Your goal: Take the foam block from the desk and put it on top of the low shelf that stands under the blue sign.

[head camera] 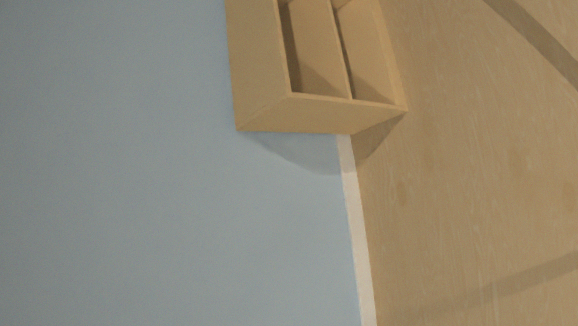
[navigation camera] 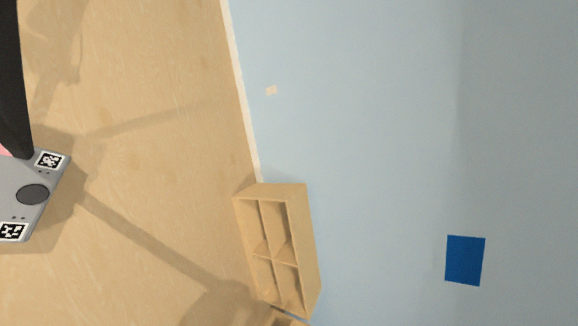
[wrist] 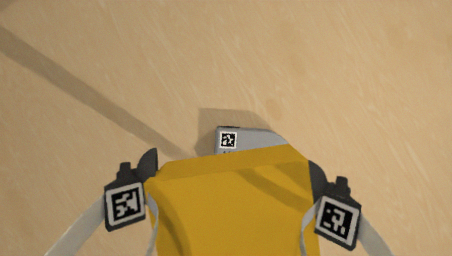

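Seen in the pictures: gripper, between the fingertips: (wrist: 231, 173); robot's base, origin of its link: (navigation camera: 32, 192).
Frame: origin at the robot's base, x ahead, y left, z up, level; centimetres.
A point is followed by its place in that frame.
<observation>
The yellow foam block (wrist: 235, 210) {x -2.5, y -18.6, z 88.7 cm} fills the lower middle of the wrist view, between the two fingertips of my gripper (wrist: 231, 173) {x -2.2, y -19.3, z 83.9 cm}. The gripper is shut on it, and the block is held above the robot's base; its lower part runs out of the view. The low wooden shelf (head camera: 285, 114) {x 118.8, y 27.5, z 51.6 cm} (navigation camera: 312, 250) {x 166.7, y -21.3, z 61.1 cm} stands against the blue wall, at the top middle of the head view and lower middle of the navigation view. Part of its top board shows in both. The blue sign (navigation camera: 465, 260) {x 171.7, y -9.5, z 176.0 cm} is on the wall above it in the navigation view. The desk does not show.
The robot's grey base (navigation camera: 15, 200) {x -2.7, y -2.8, z 16.0 cm} (wrist: 255, 140) {x -10.1, y -13.5, z 16.0 cm} is at the left edge of the navigation view and behind the block in the wrist view. A second wooden shelf (navigation camera: 280, 319) {x 203.6, y -108.8, z 14.5 cm} starts beside the low shelf at the bottom edge. A white baseboard (head camera: 357, 225) {x 113.5, y 75.4, z 4.7 cm} (navigation camera: 243, 95) {x 85.2, y 117.5, z 6.7 cm} runs along the wall.
</observation>
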